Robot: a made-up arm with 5 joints. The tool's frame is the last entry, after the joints.
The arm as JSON. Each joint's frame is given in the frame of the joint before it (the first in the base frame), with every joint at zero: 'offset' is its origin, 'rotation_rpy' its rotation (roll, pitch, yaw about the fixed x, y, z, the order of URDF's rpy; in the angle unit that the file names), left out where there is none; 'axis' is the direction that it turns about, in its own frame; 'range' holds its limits. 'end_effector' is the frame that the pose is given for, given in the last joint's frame.
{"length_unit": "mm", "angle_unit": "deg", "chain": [
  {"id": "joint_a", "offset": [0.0, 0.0, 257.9], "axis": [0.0, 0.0, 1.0], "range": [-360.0, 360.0]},
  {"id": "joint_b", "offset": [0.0, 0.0, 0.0], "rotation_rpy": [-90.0, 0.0, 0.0], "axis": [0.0, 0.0, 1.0], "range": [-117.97, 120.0]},
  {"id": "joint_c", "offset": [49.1, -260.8, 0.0], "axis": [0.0, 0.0, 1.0], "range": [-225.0, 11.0]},
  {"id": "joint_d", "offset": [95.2, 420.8, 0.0], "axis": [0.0, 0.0, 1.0], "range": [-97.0, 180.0]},
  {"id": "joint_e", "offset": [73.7, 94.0, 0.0], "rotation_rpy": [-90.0, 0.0, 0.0], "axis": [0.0, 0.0, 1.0], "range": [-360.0, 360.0]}
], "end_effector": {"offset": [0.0, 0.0, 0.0]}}
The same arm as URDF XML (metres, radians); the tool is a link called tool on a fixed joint. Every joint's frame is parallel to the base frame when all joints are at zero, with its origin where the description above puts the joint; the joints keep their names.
<robot name="arm">
<link name="base_link"/>
<link name="link1"/>
<link name="link2"/>
<link name="link3"/>
<link name="link4"/>
<link name="link5"/>
<link name="tool"/>
<joint name="joint_a" type="revolute"><parent link="base_link"/><child link="link1"/><origin xyz="0 0 0.2579" rpy="0 0 0"/><axis xyz="0 0 1"/><limit lower="-6.2832" upper="6.2832"/></joint>
<joint name="joint_b" type="revolute"><parent link="link1"/><child link="link2"/><origin xyz="0 0 0" rpy="0 0 0"/><axis xyz="0 1 0"/><limit lower="-2.059" upper="2.0944"/></joint>
<joint name="joint_c" type="revolute"><parent link="link2"/><child link="link3"/><origin xyz="0.0491 0 0.2608" rpy="0 0 0"/><axis xyz="0 1 0"/><limit lower="-3.927" upper="0.192"/></joint>
<joint name="joint_d" type="revolute"><parent link="link3"/><child link="link4"/><origin xyz="0.0952 0 -0.4208" rpy="0 0 0"/><axis xyz="0 1 0"/><limit lower="-1.693" upper="3.1416"/></joint>
<joint name="joint_e" type="revolute"><parent link="link4"/><child link="link5"/><origin xyz="0.0737 0 -0.094" rpy="0 0 0"/><axis xyz="0 0 -1"/><limit lower="-6.2832" upper="6.2832"/></joint>
<joint name="tool_fixed" type="fixed"><parent link="link5"/><child link="tool"/><origin xyz="0 0 0" rpy="3.1416 0 0"/></joint>
</robot>

